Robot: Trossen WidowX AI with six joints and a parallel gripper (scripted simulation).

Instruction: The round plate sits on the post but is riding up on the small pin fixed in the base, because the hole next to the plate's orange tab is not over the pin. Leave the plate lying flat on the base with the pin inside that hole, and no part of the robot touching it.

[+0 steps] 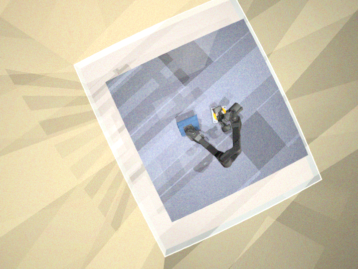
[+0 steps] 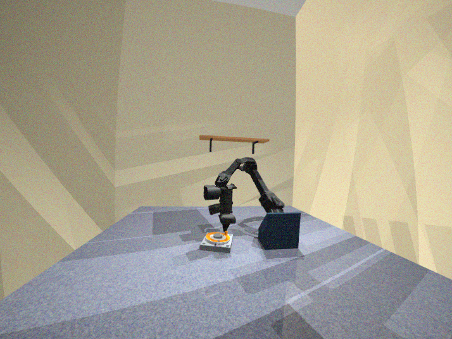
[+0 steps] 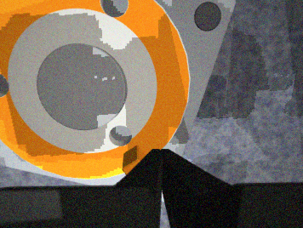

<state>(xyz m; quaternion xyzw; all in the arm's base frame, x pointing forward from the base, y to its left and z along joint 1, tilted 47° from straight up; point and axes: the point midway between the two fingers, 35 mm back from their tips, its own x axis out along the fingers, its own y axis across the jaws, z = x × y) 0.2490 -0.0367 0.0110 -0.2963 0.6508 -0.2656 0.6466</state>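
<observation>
My gripper tip is now 4 cm to the right of the square base, 3 cm short of it and 2 cm above it.
</observation>
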